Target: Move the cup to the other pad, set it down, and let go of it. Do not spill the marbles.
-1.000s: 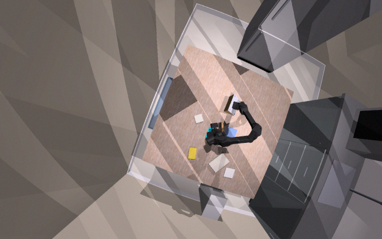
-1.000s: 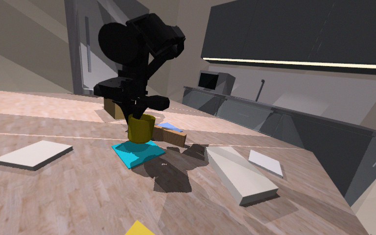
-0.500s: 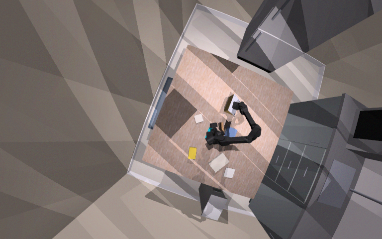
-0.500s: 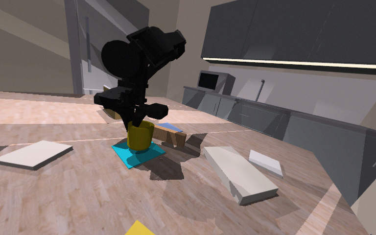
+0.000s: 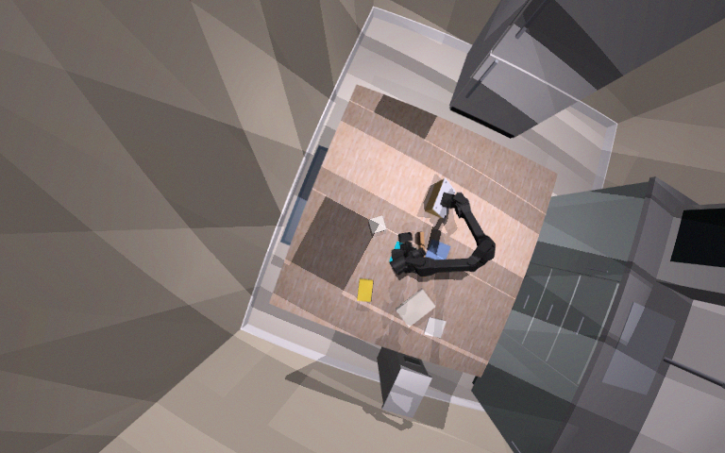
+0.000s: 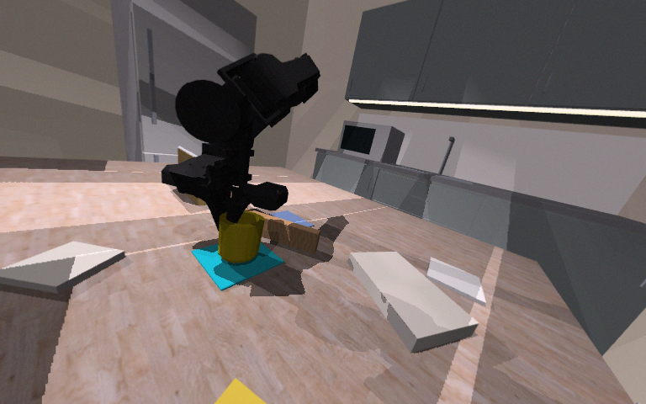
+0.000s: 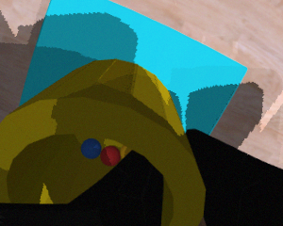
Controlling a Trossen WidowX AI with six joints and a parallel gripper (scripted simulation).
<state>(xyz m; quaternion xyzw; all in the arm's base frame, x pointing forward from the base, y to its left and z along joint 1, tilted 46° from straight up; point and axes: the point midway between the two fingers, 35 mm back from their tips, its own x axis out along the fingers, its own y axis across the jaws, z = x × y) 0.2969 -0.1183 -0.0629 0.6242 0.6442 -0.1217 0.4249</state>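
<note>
Now: gripper tip 2 cm short of the cup and 1 cm to the right of it. Round my gripper tip: blue marble 3 cm to the left, 3 cm ahead, 2 cm below; red marble 3 cm to the left, 2 cm below, 2 cm ahead; cyan pad 5 cm below, 3 cm ahead, 1 cm to the left.
</note>
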